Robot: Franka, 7 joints.
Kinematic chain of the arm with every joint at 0, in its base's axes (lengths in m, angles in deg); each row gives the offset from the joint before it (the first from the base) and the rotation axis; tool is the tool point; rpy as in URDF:
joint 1: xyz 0 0 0.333 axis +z
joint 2: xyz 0 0 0 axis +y
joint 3: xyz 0 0 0.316 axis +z
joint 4: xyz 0.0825 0 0 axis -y
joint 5: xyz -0.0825 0 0.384 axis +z
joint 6: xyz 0 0 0 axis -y
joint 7: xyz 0.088 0 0 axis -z
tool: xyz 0 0 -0.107 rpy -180 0 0
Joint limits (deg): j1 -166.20..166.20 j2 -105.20..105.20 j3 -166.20..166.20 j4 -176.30..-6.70 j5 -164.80..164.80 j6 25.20..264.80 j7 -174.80..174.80
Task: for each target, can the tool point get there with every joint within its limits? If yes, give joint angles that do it. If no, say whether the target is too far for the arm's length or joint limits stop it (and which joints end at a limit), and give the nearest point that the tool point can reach.
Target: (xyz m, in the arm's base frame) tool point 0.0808 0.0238 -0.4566
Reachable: no: joint limits stop it (at a limit: joint 2) | nearest point 0.1176 0.0346 -0.3359 | short by 0.127 m
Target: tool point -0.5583 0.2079 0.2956
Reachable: yes | joints -92.86 -64.48 -97.73 -124.94 28.62 171.14 43.53
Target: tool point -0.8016 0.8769 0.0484
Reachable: no: too far | nearest point -0.5629 0.6158 0.1331 | short by 0.364 m
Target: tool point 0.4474 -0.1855 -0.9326
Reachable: no: too far | nearest point 0.3497 -0.1450 -0.3522 | short by 0.590 m
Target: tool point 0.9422 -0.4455 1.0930
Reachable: no: too far | nearest point 0.6266 -0.2963 0.8385 | short by 0.432 m
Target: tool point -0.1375 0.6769 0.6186
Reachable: yes | joints -27.19 -29.00 110.23 -85.81 -58.53 159.24 123.64
